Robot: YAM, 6 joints.
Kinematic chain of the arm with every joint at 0, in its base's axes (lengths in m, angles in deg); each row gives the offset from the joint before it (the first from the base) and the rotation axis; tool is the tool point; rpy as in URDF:
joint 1: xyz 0 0 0.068 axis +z
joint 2: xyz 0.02 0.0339 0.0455 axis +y
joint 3: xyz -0.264 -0.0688 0 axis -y
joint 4: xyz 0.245 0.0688 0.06 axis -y
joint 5: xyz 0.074 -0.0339 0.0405 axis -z
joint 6: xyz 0.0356 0 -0.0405 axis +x
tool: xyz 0 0 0 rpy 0 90 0
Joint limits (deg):
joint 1: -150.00..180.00
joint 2: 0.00..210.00
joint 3: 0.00..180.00
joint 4: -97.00..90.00
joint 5: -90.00..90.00
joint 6: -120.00..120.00
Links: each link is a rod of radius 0.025 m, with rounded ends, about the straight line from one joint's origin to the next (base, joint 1, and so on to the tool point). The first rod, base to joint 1, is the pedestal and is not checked.
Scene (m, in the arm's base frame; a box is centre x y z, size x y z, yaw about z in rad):
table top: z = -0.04
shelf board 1: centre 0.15 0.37 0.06 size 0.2 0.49 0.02 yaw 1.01
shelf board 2: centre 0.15 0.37 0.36 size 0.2 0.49 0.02 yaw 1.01
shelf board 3: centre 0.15 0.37 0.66 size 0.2 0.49 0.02 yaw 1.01
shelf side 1: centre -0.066 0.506 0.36 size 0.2 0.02 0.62 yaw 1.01
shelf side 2: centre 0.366 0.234 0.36 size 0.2 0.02 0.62 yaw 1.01
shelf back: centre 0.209 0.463 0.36 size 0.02 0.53 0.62 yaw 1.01
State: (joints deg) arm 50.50 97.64 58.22 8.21 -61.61 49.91
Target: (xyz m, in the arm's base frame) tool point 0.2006 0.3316 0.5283
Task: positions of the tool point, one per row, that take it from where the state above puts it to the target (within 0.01 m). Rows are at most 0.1 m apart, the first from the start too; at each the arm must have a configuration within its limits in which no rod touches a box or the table.
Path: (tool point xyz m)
1: 0.1763 0.2432 0.2343
2: 0.1438 0.1922 0.2340
3: 0.1107 0.1479 0.2188
4: 0.1247 0.1695 0.2950
5: 0.1259 0.1800 0.3748
6: 0.1151 0.1777 0.4539
7: 0.0938 0.1616 0.5283
8: 0.1307 0.2147 0.5432
9: 0.1671 0.2723 0.5433
10: 0.2006 0.3316 0.5283

